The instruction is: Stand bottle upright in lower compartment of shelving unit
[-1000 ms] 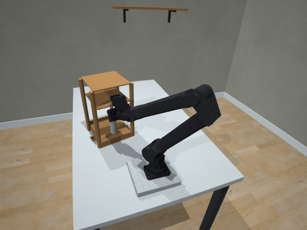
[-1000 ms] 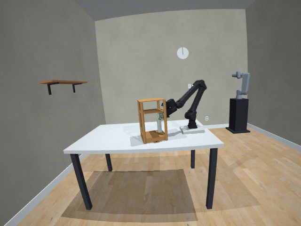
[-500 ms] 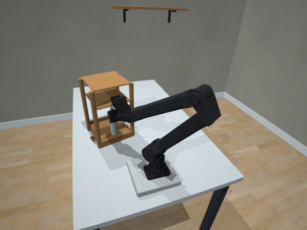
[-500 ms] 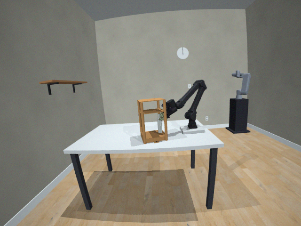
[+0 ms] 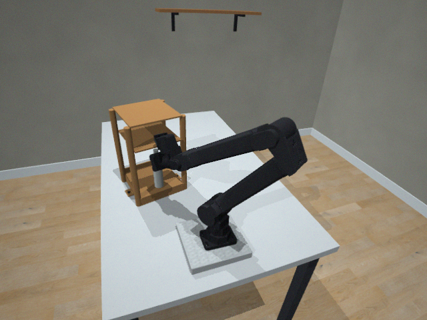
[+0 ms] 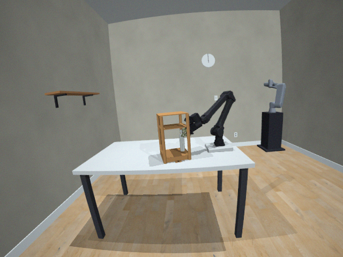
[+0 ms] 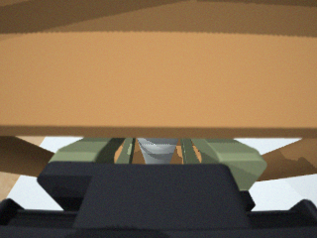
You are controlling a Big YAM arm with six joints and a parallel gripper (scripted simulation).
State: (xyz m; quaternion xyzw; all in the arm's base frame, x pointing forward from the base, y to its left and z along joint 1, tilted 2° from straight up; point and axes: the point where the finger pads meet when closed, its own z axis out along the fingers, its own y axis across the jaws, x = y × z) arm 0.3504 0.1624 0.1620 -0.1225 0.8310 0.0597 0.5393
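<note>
My gripper is now 7 cm short of the shelving unit, 2 cm to the right of it and 1 cm below it. The rest, counted from my hand: bottle (2 cm below).
</note>
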